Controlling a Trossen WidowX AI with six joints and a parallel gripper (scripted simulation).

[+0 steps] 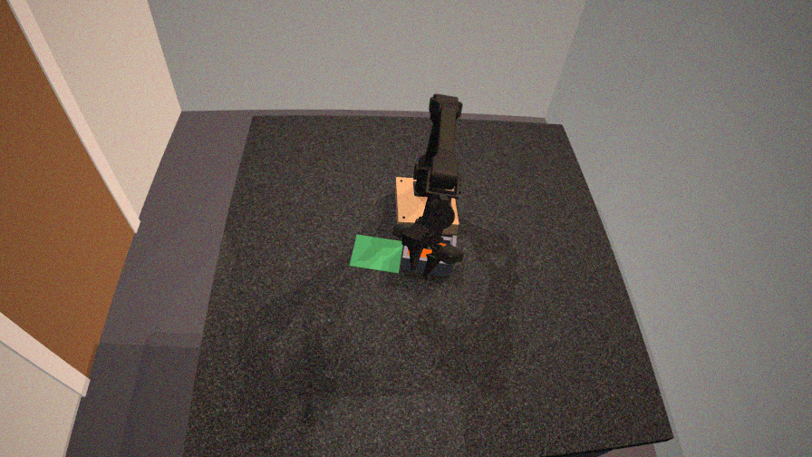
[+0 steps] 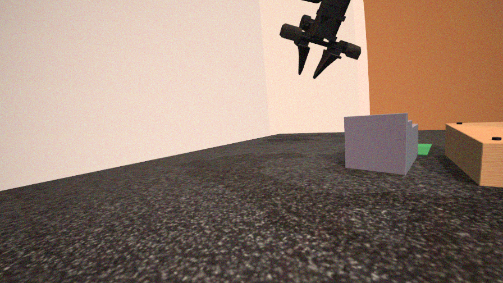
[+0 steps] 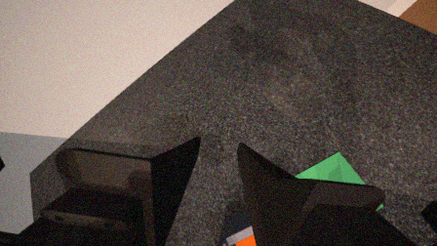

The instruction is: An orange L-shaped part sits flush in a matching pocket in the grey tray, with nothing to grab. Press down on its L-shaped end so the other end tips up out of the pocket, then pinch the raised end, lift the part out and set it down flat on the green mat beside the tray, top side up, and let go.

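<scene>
My gripper tip is now 170 mm past the orange L-shaped part, 70 mm to the right of it and 150 mm above it. Round my gripper tip: green mat: 200 mm behind, 90 mm to the right, 210 mm below.
</scene>
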